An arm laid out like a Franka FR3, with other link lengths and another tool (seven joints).
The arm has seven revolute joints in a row. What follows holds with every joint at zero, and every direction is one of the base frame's. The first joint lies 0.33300 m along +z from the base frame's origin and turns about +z. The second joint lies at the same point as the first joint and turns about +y. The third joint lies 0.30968 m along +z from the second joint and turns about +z. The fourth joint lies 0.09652 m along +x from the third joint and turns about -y. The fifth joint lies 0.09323 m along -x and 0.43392 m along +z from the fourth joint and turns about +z. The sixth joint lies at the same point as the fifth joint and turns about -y. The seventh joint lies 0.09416 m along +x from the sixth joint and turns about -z. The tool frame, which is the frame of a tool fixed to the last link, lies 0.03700 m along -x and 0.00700 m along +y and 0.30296 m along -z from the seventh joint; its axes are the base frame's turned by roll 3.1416, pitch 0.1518 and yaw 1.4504 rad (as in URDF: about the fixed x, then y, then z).
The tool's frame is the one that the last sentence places.
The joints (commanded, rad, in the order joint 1, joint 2, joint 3, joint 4, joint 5, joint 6, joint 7), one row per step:
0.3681, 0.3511, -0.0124, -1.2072, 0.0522, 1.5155, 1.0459
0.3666, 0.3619, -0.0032, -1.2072, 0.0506, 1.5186, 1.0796
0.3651, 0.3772, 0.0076, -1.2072, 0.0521, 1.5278, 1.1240
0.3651, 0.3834, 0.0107, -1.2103, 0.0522, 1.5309, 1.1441
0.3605, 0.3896, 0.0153, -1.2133, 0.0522, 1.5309, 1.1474
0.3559, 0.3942, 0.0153, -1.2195, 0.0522, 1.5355, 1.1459
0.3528, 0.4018, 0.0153, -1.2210, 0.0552, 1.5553, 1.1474
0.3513, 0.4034, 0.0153, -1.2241, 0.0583, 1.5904, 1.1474
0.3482, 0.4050, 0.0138, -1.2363, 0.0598, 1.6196, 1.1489
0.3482, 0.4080, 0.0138, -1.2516, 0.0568, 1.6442, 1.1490
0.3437, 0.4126, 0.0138, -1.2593, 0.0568, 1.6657, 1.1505
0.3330, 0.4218, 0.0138, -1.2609, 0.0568, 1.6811, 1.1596
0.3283, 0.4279, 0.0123, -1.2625, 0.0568, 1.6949, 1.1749
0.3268, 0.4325, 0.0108, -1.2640, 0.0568, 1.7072, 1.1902
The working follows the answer.
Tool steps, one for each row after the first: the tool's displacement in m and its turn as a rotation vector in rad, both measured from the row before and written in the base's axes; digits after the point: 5 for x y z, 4 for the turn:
0.00049, 0.00525, -0.00732, -0.0033, 0.0087, -0.0267
0.00185, 0.00797, -0.00992, -0.0002, 0.0090, -0.0362
0.00017, 0.00244, -0.00569, -0.0026, 0.0068, -0.0173
-0.00025, -0.00037, -0.00578, -0.0020, 0.0093, -0.0036
0.00145, -0.00294, -0.00606, -0.0021, 0.0058, -0.0033
0.00618, 0.00092, -0.00473, 0.0066, -0.0088, -0.0059
0.00960, 0.00333, -0.00012, 0.0137, -0.0272, -0.0038
0.00697, -0.00049, -0.00518, 0.0061, -0.0140, -0.0079
0.00388, 0.00040, -0.00835, -0.0007, -0.0069, -0.0013
0.00578, -0.00149, -0.00565, 0.0031, -0.0085, -0.0073
0.00750, -0.00571, -0.00634, 0.0014, -0.0038, -0.0207
0.00581, -0.00271, -0.00422, 0.0011, -0.0050, -0.0222
0.00444, -0.00070, -0.00317, 0.0012, -0.0051, -0.0189

Tool pose at each row, in the base's axes (x y z in m, rotation vector in rad; rounded; the steps above come from the unrounded poses):
0.63652, 0.29220, 0.38513, 2.8941, 1.1681, -0.2855
0.63701, 0.29745, 0.37781, 2.9105, 1.1300, -0.3004
0.63886, 0.30542, 0.36789, -2.9324, -1.0783, 0.3140
0.63904, 0.30786, 0.36220, -2.9389, -1.0519, 0.3252
0.63878, 0.30749, 0.35641, -2.9377, -1.0457, 0.3397
0.64023, 0.30454, 0.35036, -2.9382, -1.0403, 0.3492
0.64641, 0.30546, 0.34562, -2.9391, -1.0315, 0.3324
0.65601, 0.30880, 0.34550, -2.9412, -1.0268, 0.2849
0.66297, 0.30831, 0.34032, -2.9453, -1.0156, 0.2610
0.66685, 0.30871, 0.33197, -2.9494, -1.0145, 0.2513
0.67263, 0.30722, 0.32632, -2.9534, -1.0039, 0.2370
0.68013, 0.30151, 0.31998, -2.9625, -0.9730, 0.2304
0.68593, 0.29880, 0.31576, -2.9726, -0.9399, 0.2221
0.69037, 0.29810, 0.31259, -2.9810, -0.9117, 0.2136

